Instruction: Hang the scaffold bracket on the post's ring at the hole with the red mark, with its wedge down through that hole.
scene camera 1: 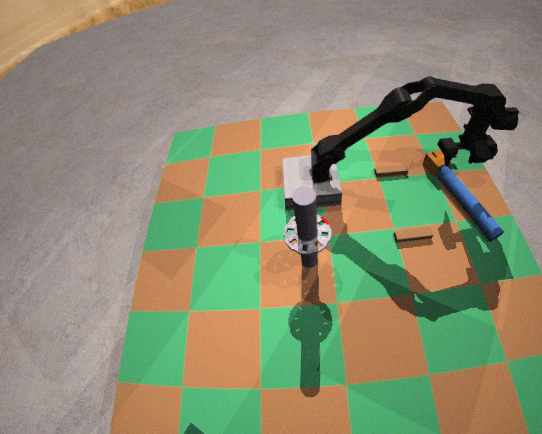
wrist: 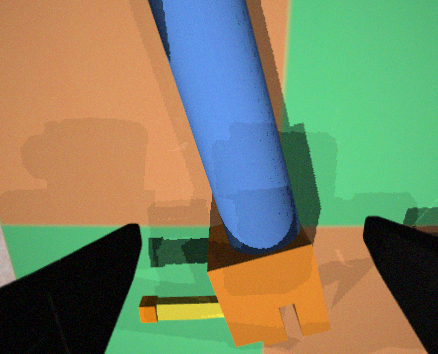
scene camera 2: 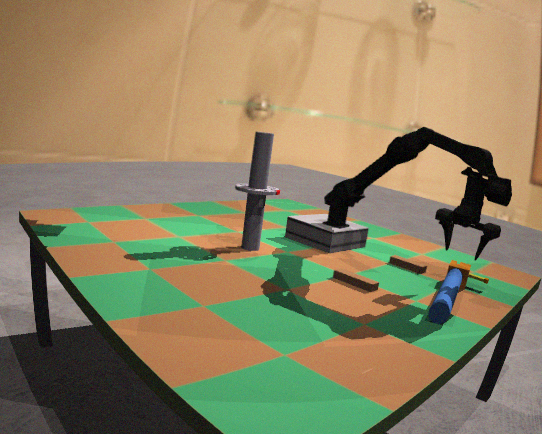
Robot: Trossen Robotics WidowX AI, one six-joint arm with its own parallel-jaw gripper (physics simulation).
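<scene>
The scaffold bracket is a blue tube (scene camera 1: 467,200) (scene camera 2: 447,295) (wrist: 230,110) with an orange slotted head (scene camera 1: 434,159) (scene camera 2: 460,272) (wrist: 270,295), lying on the table at the right. Its yellow wedge (scene camera 2: 477,277) (wrist: 190,311) sticks out sideways from the head. My gripper (scene camera 1: 460,159) (scene camera 2: 462,254) (wrist: 251,230) is open and empty, pointing down above the head end; in the wrist view its fingers stand on either side of the bracket. The grey post (scene camera 1: 306,215) (scene camera 2: 255,225) stands upright, carrying a holed ring (scene camera 1: 287,237) (scene camera 2: 245,188) with a red mark (scene camera 1: 325,220) (scene camera 2: 277,192).
Two low brown blocks, one farther back (scene camera 1: 391,172) (scene camera 2: 407,265) and one nearer (scene camera 1: 414,235) (scene camera 2: 355,281), lie between the arm's base (scene camera 1: 297,175) (scene camera 2: 325,235) and the bracket. The post stands close to the base. The bracket is near the table's right edge.
</scene>
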